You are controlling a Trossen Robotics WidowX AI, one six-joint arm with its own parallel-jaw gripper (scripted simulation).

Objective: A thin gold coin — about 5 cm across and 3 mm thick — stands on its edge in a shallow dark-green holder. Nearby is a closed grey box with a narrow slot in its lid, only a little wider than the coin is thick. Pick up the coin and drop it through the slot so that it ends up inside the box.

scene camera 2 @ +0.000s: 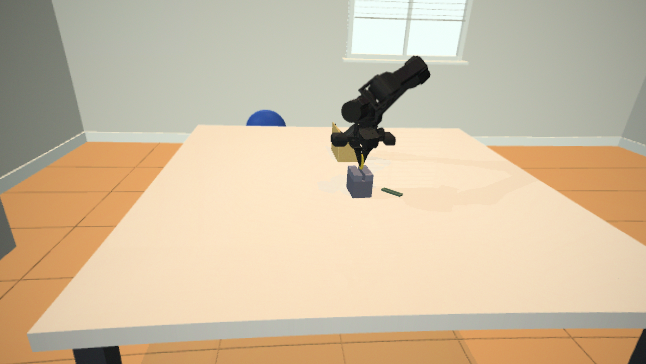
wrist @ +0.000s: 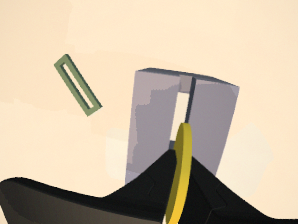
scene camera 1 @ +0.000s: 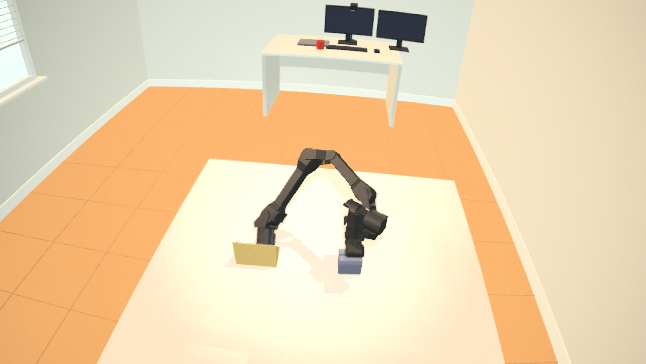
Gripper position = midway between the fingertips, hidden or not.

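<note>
There's a gold coin, and it's held by my gripper (scene camera 2: 360, 165). You'd find the gripper (wrist: 176, 158) in the wrist view too, and scene camera 1 also has my gripper (scene camera 1: 351, 252).
</note>
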